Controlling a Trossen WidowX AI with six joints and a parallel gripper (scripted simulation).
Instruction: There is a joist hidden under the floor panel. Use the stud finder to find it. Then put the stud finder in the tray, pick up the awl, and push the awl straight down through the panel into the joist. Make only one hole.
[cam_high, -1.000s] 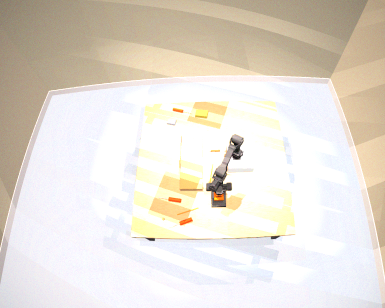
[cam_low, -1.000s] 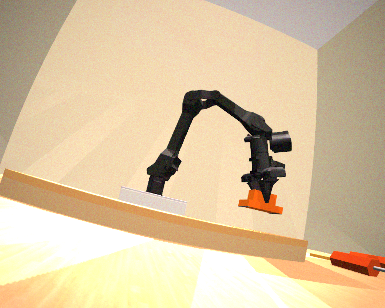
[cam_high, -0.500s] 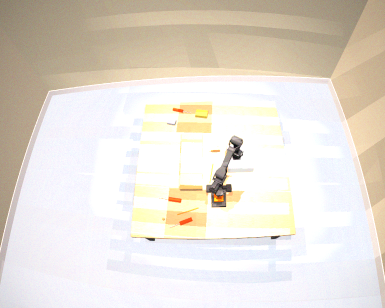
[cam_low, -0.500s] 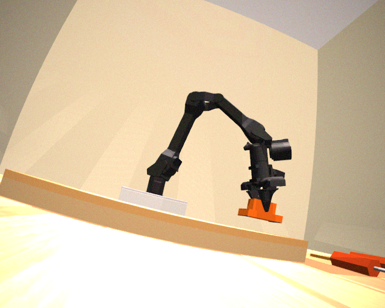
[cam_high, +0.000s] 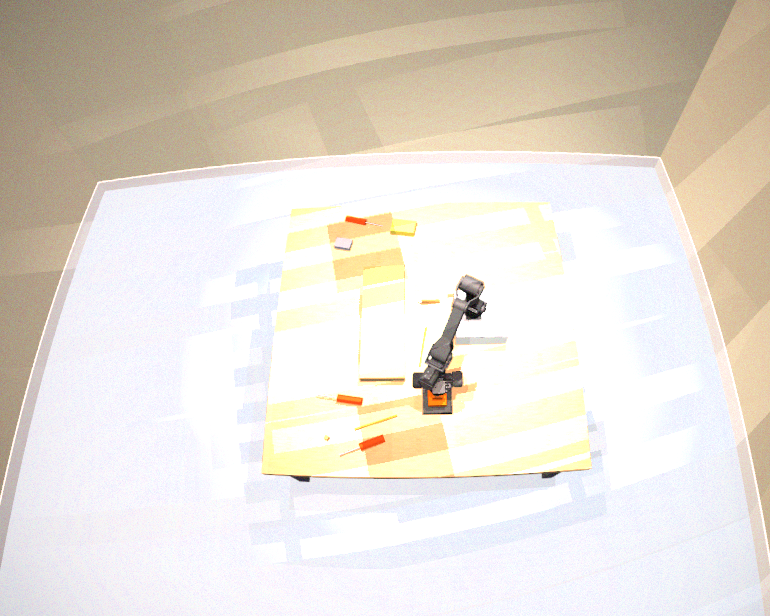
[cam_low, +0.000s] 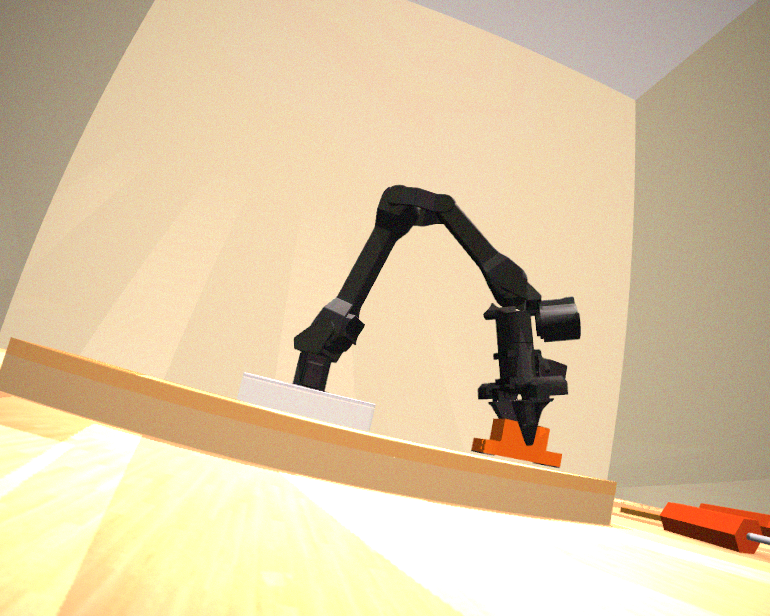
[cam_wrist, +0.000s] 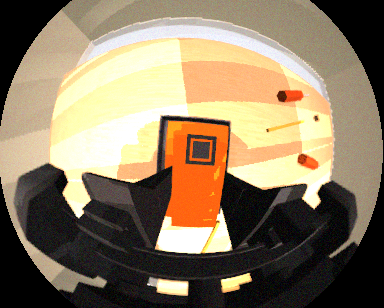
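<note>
The dark grey tray is 10 mm to the right of my gripper tip and 50 mm below it. From my gripper tip the other things lie so: square indicator 20 mm to the left, 30 mm above; yellow block 140 mm ahead, 810 mm to the right, 50 mm below; stud finder 10 mm to the left, 20 mm above.
</note>
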